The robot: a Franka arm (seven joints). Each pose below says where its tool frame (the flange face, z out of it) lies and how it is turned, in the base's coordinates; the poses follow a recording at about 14 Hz.
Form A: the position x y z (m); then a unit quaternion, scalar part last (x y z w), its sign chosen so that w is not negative.
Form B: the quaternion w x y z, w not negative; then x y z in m. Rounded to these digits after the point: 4 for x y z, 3 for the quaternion.
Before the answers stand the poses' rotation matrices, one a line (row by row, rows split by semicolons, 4 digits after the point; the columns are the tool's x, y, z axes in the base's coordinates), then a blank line. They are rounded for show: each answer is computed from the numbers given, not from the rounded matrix.
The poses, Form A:
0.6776 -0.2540 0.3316 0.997 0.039 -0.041 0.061
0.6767 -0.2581 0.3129 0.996 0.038 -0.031 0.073
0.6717 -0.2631 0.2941 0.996 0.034 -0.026 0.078
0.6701 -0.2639 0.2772 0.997 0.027 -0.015 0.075
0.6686 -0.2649 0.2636 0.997 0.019 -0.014 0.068
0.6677 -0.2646 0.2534 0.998 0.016 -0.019 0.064
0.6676 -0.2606 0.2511 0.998 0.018 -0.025 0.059
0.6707 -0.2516 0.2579 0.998 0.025 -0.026 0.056
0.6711 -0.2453 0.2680 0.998 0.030 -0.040 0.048
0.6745 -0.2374 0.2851 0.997 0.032 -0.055 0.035
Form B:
0.9936 0.0827 -0.0769; 0.0727 -0.9895 -0.1247; -0.0864 0.1183 -0.9892
0.9952 0.0802 -0.0562; 0.0712 -0.9865 -0.1478; -0.0673 0.1431 -0.9874
0.9963 0.0718 -0.0465; 0.0637 -0.9855 -0.1572; -0.0571 0.1536 -0.9865
0.9981 0.0561 -0.0258; 0.0516 -0.9873 -0.1503; -0.0339 0.1487 -0.9883
0.9989 0.0398 -0.0254; 0.0360 -0.9900 -0.1362; -0.0305 0.1352 -0.9904
0.9988 0.0343 -0.0359; 0.0295 -0.9913 -0.1283; -0.0399 0.1270 -0.9911
0.9981 0.0389 -0.0478; 0.0330 -0.9924 -0.1186; -0.0520 0.1168 -0.9918
0.9974 0.0528 -0.0491; 0.0470 -0.9925 -0.1130; -0.0547 0.1104 -0.9924
0.9950 0.0637 -0.0769; 0.0560 -0.9936 -0.0981; -0.0827 0.0933 -0.9922
0.9919 0.0677 -0.1075; 0.0600 -0.9955 -0.0734; -0.1120 0.0663 -0.9915

0.061 0.997 0.039 -0.041 0.6776 -0.2540 0.3316
0.073 0.996 0.038 -0.031 0.6767 -0.2581 0.3129
0.078 0.996 0.034 -0.026 0.6717 -0.2631 0.2941
0.075 0.997 0.027 -0.015 0.6701 -0.2639 0.2772
0.068 0.997 0.019 -0.014 0.6686 -0.2649 0.2636
0.064 0.998 0.016 -0.019 0.6677 -0.2646 0.2534
0.059 0.998 0.018 -0.025 0.6676 -0.2606 0.2511
0.056 0.998 0.025 -0.026 0.6707 -0.2516 0.2579
0.048 0.998 0.030 -0.040 0.6711 -0.2453 0.2680
0.035 0.997 0.032 -0.055 0.6745 -0.2374 0.2851

